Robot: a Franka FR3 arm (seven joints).
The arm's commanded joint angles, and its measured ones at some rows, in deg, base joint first. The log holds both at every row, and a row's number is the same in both.
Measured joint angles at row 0:
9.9 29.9 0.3 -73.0 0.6 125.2 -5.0
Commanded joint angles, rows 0 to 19:
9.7 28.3 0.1 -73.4 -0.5 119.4 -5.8
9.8 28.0 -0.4 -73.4 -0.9 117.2 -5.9
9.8 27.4 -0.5 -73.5 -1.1 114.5 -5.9
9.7 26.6 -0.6 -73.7 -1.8 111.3 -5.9
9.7 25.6 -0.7 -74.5 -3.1 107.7 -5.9
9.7 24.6 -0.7 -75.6 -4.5 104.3 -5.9
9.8 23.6 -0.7 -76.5 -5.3 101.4 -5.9
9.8 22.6 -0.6 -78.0 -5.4 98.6 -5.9
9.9 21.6 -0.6 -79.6 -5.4 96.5 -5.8
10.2 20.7 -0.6 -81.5 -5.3 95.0 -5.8
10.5 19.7 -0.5 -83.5 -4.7 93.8 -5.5
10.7 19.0 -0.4 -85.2 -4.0 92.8 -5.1
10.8 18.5 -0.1 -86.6 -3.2 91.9 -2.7
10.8 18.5 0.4 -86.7 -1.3 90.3 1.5
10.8 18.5 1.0 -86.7 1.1 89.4 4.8
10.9 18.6 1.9 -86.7 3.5 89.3 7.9
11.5 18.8 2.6 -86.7 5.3 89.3 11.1
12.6 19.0 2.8 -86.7 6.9 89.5 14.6
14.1 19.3 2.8 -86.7 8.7 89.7 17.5
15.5 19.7 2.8 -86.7 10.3 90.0 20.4
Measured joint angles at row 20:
12.3 20.7 2.5 -84.8 5.8 89.7 11.9
